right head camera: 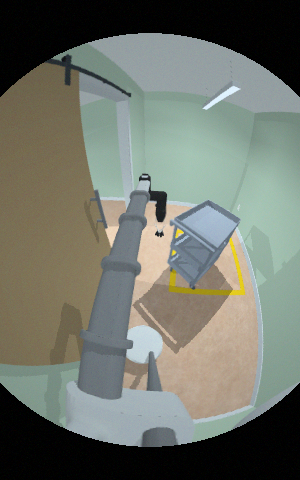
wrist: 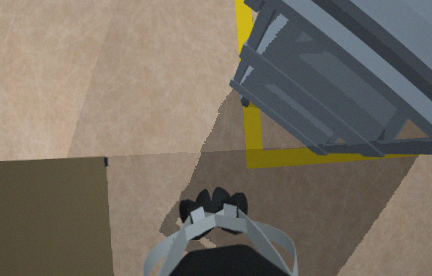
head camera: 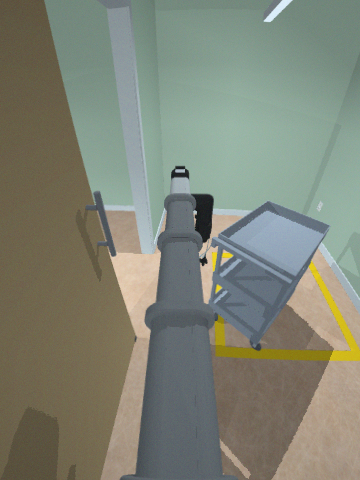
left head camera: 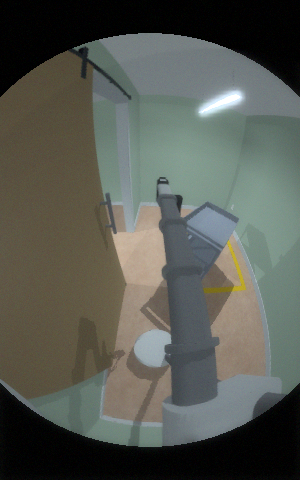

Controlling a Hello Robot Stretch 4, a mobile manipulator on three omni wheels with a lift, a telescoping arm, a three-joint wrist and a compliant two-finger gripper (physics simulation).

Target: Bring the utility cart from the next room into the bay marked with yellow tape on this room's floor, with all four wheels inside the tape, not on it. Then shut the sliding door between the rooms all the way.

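Pixels of known places: gripper, fingertip midpoint: (right head camera: 159,236) (wrist: 215,203) (head camera: 200,264); robot's base, origin of the base link: (right head camera: 142,343) (left head camera: 154,347).
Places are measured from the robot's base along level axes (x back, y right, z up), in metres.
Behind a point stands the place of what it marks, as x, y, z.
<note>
The grey three-shelf utility cart (head camera: 280,240) {-1.042, 0.622, 0.766} (left head camera: 212,225) {-1.034, 0.592, 0.766} (right head camera: 207,225) {-1.021, 0.560, 0.765} (wrist: 325,75) {-0.931, 0.450, 0.444} stands upright, turned at an angle over the yellow tape (head camera: 285,354) {-0.659, 0.788, -0.028} (left head camera: 225,289) {-0.629, 1.022, -0.028} (right head camera: 215,292) {-0.639, 0.906, -0.028} (wrist: 280,159) {-0.686, 0.415, -0.028}. Its left wheel is at the left strip and its nearest wheel at the front strip; the far wheels are hidden. My gripper (head camera: 204,260) {-0.724, 0.091, 0.883} (right head camera: 159,233) {-0.724, 0.091, 0.883} (wrist: 215,203) {-0.724, 0.091, 0.883} is shut and empty, pointing down left of the cart, apart from it. The brown sliding door (head camera: 50,250) {-0.515, -0.379, 1.153} (left head camera: 45,225) {-0.353, -0.394, 1.322} (right head camera: 40,225) {-0.372, -0.392, 1.274} (wrist: 50,215) {-0.662, -0.366, 0.419} is at the left, with a gap between its edge and the door post (head camera: 131,125) {-1.790, -0.373, 1.300}.
A grey bar handle (head camera: 106,227) {-0.743, -0.293, 1.075} (left head camera: 111,215) {-0.744, -0.294, 1.070} (right head camera: 101,210) {-0.747, -0.292, 1.072} sticks out from the door. My extended arm (head camera: 182,380) {-0.156, 0.005, 1.309} (left head camera: 187,310) {-0.143, -0.007, 1.309} (right head camera: 117,280) {-0.191, 0.010, 1.309} reaches forward between door and cart. A white round disc (left head camera: 152,348) {-0.001, -0.026, 0.187} (right head camera: 144,344) {-0.004, 0.033, 0.187} is low beside the arm. Green walls stand behind and right of the cart.
</note>
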